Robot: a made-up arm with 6 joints.
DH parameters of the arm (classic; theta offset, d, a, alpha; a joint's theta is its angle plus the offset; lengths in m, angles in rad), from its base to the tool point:
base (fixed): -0.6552 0 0.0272 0
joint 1: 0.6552 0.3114 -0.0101 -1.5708
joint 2: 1.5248 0 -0.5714 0
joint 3: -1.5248 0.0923 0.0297 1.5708
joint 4: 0 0.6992 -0.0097 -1.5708
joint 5: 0 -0.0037 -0.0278 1.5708
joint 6: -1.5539 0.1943 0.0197 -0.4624
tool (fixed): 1.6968 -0.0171 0 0
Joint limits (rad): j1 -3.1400..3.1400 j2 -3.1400..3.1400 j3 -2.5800..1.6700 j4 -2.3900..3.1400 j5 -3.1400..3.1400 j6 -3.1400..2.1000
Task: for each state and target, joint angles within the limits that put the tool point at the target. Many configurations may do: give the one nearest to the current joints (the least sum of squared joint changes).
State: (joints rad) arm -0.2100 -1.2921 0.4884 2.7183 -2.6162 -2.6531
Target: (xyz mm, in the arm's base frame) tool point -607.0 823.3 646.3
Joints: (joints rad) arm -0.8861 -1.4220 0.1909 2.7639 -2.5349 -2.6677
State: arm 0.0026 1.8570 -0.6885 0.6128 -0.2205 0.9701
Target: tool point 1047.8 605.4 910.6
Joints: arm 0.5090 1.6098 -0.7826 0.5921 -0.1818 0.9786
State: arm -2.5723 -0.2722 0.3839 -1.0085 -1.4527 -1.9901
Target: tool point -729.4 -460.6 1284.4
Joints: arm -2.9072 0.4951 0.4975 -1.0202 -1.0623 -2.0198
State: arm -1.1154 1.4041 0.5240 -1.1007 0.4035 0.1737
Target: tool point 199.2 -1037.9 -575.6
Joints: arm -1.4487 1.9128 0.5968 -1.0942 0.4110 0.1705
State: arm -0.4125 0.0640 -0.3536 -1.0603 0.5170 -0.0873
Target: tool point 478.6 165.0 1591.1
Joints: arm 0.2638 0.8239 -0.7385 -1.0885 0.4152 -0.0835
